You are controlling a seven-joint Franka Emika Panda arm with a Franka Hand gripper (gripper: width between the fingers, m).
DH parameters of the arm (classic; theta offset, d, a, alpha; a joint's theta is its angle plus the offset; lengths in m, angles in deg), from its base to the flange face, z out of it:
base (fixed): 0 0 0 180
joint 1: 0.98 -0.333 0 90
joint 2: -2.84 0 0 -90
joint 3: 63.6 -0.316 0.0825 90
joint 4: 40.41 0 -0.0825 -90
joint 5: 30.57 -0.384 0 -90
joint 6: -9.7 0 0.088 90
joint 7: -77.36 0.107 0 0
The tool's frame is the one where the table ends.
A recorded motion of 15 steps. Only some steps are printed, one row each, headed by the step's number.
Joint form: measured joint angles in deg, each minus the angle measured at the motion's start. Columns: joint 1, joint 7, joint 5, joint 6, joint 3, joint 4, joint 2.
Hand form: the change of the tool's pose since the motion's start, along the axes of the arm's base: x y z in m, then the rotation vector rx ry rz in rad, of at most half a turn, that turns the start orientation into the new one. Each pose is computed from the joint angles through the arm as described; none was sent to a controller.
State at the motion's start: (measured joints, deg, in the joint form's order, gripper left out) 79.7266 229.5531 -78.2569 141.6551 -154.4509 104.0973 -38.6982
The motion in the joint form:
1: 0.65 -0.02 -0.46 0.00 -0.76 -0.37 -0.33
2: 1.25 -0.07 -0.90 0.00 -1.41 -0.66 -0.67
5: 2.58 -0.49 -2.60 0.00 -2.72 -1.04 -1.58
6: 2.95 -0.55 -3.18 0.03 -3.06 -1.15 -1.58
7: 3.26 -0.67 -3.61 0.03 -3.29 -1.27 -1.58
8: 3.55 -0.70 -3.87 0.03 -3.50 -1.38 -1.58
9: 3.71 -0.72 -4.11 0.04 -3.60 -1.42 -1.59
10: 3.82 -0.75 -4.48 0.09 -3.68 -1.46 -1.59
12: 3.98 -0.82 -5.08 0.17 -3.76 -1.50 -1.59
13: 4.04 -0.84 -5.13 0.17 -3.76 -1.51 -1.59
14: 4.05 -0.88 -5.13 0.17 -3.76 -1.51 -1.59
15: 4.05 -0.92 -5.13 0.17 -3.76 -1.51 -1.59
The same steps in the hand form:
1: 0.0018 0.0010 -0.0021 -0.0009 -0.0004 -0.0017
2: 0.0032 0.0013 -0.0040 -0.0021 -0.0006 -0.0042
5: 0.0051 -0.0003 -0.0091 0.0006 -0.0041 -0.0171
6: 0.0057 -0.0005 -0.0104 0.0067 -0.0063 -0.0230
7: 0.0064 -0.0008 -0.0111 0.0116 -0.0081 -0.0266
8: 0.0070 -0.0012 -0.0118 0.0146 -0.0090 -0.0300
9: 0.0073 -0.0017 -0.0121 0.0170 -0.0103 -0.0332
10: 0.0076 -0.0018 -0.0123 0.0208 -0.0134 -0.0370
12: 0.0081 -0.0022 -0.0125 0.0269 -0.0187 -0.0434
13: 0.0082 -0.0026 -0.0124 0.0275 -0.0192 -0.0445
14: 0.0082 -0.0027 -0.0124 0.0275 -0.0191 -0.0440
15: 0.0082 -0.0027 -0.0124 0.0275 -0.0190 -0.0433

